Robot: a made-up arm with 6 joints. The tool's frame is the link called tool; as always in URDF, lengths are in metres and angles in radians.
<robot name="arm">
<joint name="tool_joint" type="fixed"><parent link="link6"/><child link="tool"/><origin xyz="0 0 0" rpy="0 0 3.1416"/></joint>
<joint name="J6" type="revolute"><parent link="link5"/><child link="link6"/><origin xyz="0.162 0 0" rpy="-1.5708 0 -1.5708"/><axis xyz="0 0 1"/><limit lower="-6.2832" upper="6.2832"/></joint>
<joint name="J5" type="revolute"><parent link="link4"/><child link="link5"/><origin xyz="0 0 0" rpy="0 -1.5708 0"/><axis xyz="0 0 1"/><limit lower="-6.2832" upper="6.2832"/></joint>
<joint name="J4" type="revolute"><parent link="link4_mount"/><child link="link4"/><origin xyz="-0.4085 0 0" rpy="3.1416 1.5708 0"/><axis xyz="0 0 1"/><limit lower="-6.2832" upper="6.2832"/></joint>
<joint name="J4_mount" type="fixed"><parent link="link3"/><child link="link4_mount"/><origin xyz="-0.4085 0 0"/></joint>
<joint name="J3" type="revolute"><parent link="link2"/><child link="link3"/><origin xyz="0.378 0 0" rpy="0 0 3.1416"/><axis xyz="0 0 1"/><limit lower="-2.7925" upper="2.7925"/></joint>
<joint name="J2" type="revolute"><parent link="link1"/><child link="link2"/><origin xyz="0.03 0 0" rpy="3.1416 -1.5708 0"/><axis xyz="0 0 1"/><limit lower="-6.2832" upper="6.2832"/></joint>
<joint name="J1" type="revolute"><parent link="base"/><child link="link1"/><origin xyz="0 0 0.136" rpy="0 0 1.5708"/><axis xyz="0 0 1"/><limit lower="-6.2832" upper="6.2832"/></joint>
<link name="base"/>
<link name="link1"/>
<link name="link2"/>
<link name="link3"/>
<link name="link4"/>
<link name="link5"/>
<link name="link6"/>
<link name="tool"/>
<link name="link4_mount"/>
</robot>
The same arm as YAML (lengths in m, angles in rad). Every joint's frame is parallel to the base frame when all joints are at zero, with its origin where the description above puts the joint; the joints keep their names.
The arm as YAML. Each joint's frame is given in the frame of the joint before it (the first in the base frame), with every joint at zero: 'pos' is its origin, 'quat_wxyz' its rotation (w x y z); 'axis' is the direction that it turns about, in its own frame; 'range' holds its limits. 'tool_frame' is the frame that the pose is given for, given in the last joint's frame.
length_unit: m
angle_unit: rad
joints:
  - joint: J1
    pos: [0.0, 0.0, 0.136]
    quat_wxyz: [1.0, 0.0, 0.0, 0.0]
    axis: "+z"
    range: [-6.2832, 6.2832]
  - joint: J2
    pos: [0.0, 0.03, 0.0]
    quat_wxyz: [1.0, 0.0, 0.0, 0.0]
    axis: "+y"
    range: [-6.2832, 6.2832]
  - joint: J3
    pos: [0.0, 0.0, 0.378]
    quat_wxyz: [1.0, 0.0, 0.0, 0.0]
    axis: "+y"
    range: [-2.7925, 2.7925]
  - joint: J4
    pos: [0.0, 0.0, 0.817]
    quat_wxyz: [1.0, 0.0, 0.0, 0.0]
    axis: "+z"
    range: [-6.2832, 6.2832]
  - joint: J5
    pos: [0.0, 0.0, 0.0]
    quat_wxyz: [1.0, 0.0, 0.0, 0.0]
    axis: "+y"
    range: [-6.2832, 6.2832]
  - joint: J6
    pos: [0.0, 0.0, 0.162]
    quat_wxyz: [1.0, 0.0, 0.0, 0.0]
    axis: "+z"
    range: [-6.2832, 6.2832]
tool_frame:
  pos: [0.0, 0.0, 0.0]
  quat_wxyz: [1.0, 0.0, -0.000002, 0.000009]

